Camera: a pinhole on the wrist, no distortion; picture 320 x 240 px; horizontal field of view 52.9 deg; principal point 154.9 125.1 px. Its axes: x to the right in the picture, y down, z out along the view. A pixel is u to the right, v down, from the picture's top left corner.
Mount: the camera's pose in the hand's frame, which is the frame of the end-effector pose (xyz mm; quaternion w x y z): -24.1 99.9 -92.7 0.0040 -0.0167 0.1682 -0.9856
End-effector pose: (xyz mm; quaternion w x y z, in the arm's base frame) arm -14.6 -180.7 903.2 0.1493 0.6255 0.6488 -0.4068
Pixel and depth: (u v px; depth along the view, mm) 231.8 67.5 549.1
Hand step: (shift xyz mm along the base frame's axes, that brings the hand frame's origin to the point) -113.6 -425.4 -195.3
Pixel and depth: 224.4 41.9 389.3
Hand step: -21.0 -294.8 -149.1
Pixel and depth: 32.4 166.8 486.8
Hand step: -248.3 -106.3 -296.7
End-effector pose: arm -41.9 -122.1 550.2 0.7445 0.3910 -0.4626 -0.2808
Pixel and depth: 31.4 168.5 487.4
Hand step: -240.4 -314.6 72.6
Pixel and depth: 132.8 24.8 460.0
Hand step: -337.9 -98.2 184.0
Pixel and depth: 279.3 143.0 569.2
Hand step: -500.0 -32.1 -90.5
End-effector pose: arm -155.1 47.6 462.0 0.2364 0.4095 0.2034 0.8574
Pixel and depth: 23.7 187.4 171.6
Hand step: 12.9 28.1 70.7
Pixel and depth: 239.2 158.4 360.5
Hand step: 261.9 21.4 43.7
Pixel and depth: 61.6 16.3 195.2
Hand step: 43.9 -39.5 141.8
